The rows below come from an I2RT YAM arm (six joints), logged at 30 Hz.
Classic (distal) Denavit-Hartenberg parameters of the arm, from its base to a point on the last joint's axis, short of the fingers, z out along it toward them. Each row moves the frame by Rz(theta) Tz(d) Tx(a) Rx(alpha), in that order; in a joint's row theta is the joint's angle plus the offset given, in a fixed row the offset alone. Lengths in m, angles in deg.
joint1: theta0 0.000; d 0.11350; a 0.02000; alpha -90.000
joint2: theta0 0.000; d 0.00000; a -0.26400; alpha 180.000
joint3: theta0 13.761; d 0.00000; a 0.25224; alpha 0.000
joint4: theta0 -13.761; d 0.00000; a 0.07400; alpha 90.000
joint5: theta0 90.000; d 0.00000; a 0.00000; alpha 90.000
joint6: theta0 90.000; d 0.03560; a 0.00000; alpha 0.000
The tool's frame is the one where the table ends.
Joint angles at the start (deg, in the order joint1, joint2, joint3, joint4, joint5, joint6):
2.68 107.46 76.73 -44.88 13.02 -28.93
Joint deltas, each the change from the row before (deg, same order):
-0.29 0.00 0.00 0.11 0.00 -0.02
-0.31 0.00 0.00 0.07 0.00 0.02
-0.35 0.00 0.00 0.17 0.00 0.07
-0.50 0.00 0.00 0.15 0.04 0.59
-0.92 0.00 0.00 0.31 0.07 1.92
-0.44 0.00 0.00 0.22 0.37 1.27
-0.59 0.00 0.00 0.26 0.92 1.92
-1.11 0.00 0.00 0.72 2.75 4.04
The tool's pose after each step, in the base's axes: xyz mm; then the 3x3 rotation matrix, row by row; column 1 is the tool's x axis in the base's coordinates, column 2 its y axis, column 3 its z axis. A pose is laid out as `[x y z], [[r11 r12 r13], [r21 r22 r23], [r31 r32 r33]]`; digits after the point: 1 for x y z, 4 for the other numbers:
[367.7 7.3 186.5], [[-0.8540 -0.4545 0.2531], [-0.5077 0.8343 -0.2149], [-0.1135 -0.3121 -0.9433]]
[367.9 5.3 186.5], [[-0.8568 -0.4493 0.2531], [-0.5027 0.8370 -0.2162], [-0.1147 -0.3125 -0.9430]]
[368.2 3.1 186.6], [[-0.8601 -0.4422 0.2546], [-0.4965 0.8403 -0.2177], [-0.1177 -0.3136 -0.9422]]
[368.5 -0.1 186.7], [[-0.8685 -0.4249 0.2551], [-0.4801 0.8490 -0.2205], [-0.1229 -0.3140 -0.9414]]
[369.0 -6.1 186.9], [[-0.8888 -0.3797 0.2566], [-0.4371 0.8706 -0.2258], [-0.1376 -0.3128 -0.9398]]
[369.3 -9.1 187.0], [[-0.9004 -0.3504 0.2580], [-0.4101 0.8815 -0.2340], [-0.1454 -0.3165 -0.9374]]
[369.6 -13.5 187.3], [[-0.9164 -0.3056 0.2586], [-0.3694 0.8944 -0.2523], [-0.1542 -0.3267 -0.9325]]
[370.4 -22.4 188.1], [[-0.9432 -0.2065 0.2602], [-0.2830 0.9098 -0.3037], [-0.1740 -0.3601 -0.9166]]

